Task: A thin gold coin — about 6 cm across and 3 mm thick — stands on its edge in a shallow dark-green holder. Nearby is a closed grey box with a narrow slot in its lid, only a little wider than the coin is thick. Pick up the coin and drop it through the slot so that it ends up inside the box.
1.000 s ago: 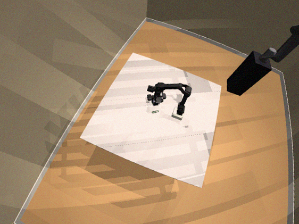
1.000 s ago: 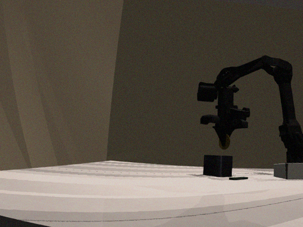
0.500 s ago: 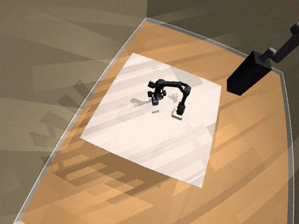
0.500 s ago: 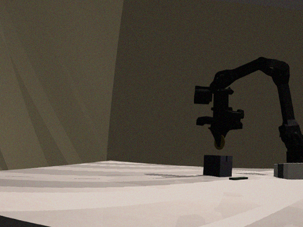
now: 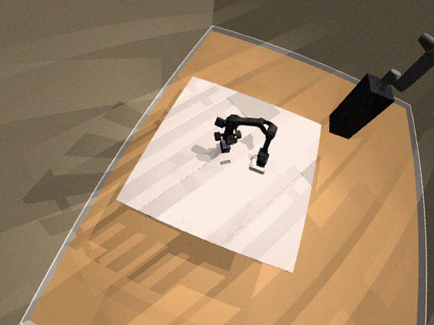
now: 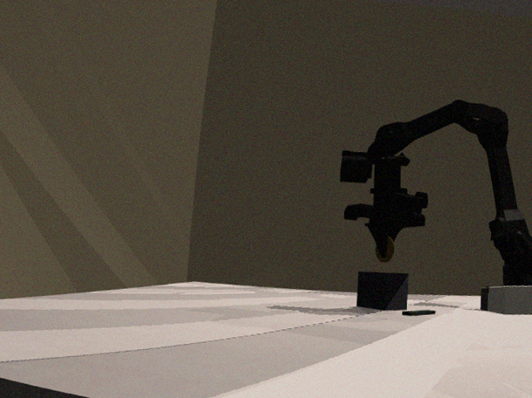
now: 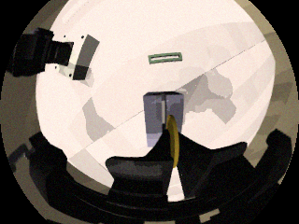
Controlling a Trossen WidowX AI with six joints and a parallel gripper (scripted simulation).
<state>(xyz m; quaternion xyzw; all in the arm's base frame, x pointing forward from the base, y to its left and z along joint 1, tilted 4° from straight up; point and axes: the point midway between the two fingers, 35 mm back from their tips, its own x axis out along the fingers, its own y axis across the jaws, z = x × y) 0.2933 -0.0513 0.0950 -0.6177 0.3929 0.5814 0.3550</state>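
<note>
My gripper tip is now 20 mm below the gold coin.
</note>
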